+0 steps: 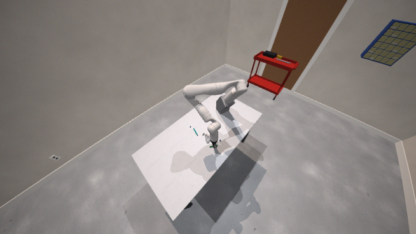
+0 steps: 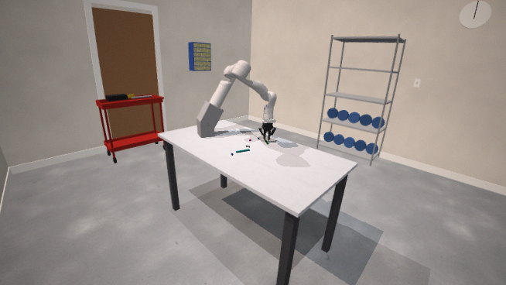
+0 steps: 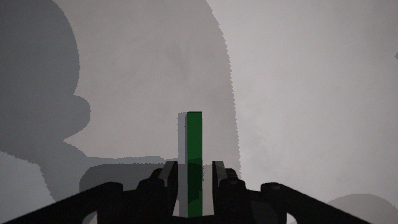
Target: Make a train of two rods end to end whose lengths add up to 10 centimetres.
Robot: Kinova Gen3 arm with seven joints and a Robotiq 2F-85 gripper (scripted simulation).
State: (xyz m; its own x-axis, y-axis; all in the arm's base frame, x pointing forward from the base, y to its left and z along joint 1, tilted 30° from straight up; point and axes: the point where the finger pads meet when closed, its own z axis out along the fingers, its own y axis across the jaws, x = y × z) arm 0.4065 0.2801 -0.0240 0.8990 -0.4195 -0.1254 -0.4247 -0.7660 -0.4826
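The green rod is 3 cm below my hand. Also, from my hand: grey rod 17 cm to the right, 3 cm below; turquoise rod 5 cm ahead, 25 cm to the right, 3 cm below; magenta rod 10 cm behind, 8 cm to the right, 3 cm below.
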